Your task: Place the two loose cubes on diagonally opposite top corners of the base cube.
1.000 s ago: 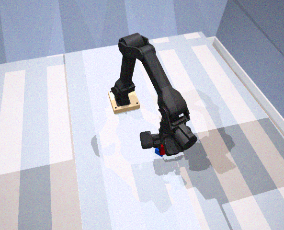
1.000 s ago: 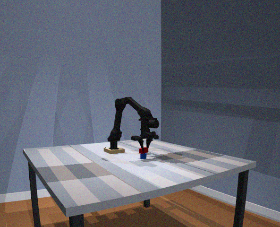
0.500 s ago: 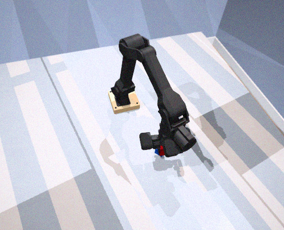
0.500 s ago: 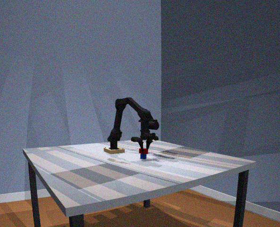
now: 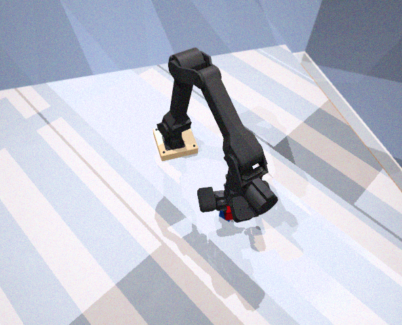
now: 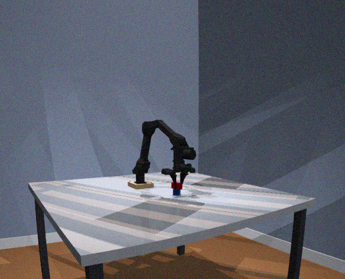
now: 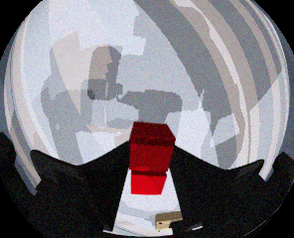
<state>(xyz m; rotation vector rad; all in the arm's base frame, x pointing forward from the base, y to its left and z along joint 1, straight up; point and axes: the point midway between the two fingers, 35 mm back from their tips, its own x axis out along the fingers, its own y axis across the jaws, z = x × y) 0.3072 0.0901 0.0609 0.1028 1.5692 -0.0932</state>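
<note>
Now: the red cube 40 mm behind my gripper tip and 10 mm below it. The rest, counted from my gripper tip: blue cube (20 mm behind, 40 mm below).
</note>
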